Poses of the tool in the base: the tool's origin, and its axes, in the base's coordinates. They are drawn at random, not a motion.
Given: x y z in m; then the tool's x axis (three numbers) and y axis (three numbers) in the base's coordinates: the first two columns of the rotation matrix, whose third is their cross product.
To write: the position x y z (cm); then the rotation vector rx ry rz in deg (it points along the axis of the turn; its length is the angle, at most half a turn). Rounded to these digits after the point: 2 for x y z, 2 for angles.
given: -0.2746, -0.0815, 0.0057, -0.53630, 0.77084, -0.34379, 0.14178, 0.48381, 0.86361
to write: -27.46, -8.15, 0.57, 43.19, 113.05, 60.48
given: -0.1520, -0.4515, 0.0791, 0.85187, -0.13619, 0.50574, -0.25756, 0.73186, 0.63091
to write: -15.20, -45.15, 7.91, 43.37, -32.12, 4.05
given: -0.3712, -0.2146, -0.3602, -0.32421, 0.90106, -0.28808, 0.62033, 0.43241, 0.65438
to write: -37.12, -21.46, -36.02, 73.11, 118.01, 33.05
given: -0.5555, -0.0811, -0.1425, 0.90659, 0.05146, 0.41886, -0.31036, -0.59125, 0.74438
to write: -55.55, -8.11, -14.25, 123.28, -10.58, 28.79
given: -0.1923, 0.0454, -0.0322, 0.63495, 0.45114, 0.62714, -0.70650, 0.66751, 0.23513
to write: -19.23, 4.54, -3.22, 28.39, -32.24, 39.71
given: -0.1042, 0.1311, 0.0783, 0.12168, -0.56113, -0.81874, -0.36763, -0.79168, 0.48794
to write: -10.42, 13.11, 7.83, 127.35, -53.37, -100.03
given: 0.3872, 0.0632, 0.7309, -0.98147, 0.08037, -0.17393, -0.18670, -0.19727, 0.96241
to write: 38.72, 6.32, 73.09, -7.23, 107.15, 131.89
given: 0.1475, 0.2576, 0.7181, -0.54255, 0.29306, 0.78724, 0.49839, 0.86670, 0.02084
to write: 14.75, 25.76, 71.81, -32.66, -124.86, -17.52
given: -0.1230, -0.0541, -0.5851, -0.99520, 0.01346, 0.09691, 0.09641, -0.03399, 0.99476
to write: -12.30, -5.41, -58.51, -6.99, -122.74, -126.90
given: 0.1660, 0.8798, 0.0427, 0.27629, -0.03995, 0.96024, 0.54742, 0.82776, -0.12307
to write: 16.60, 87.98, 4.27, -27.67, -70.94, -23.81
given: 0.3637, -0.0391, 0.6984, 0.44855, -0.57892, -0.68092, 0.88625, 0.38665, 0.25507
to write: 36.37, -3.91, 69.84, 37.73, 30.89, -56.82
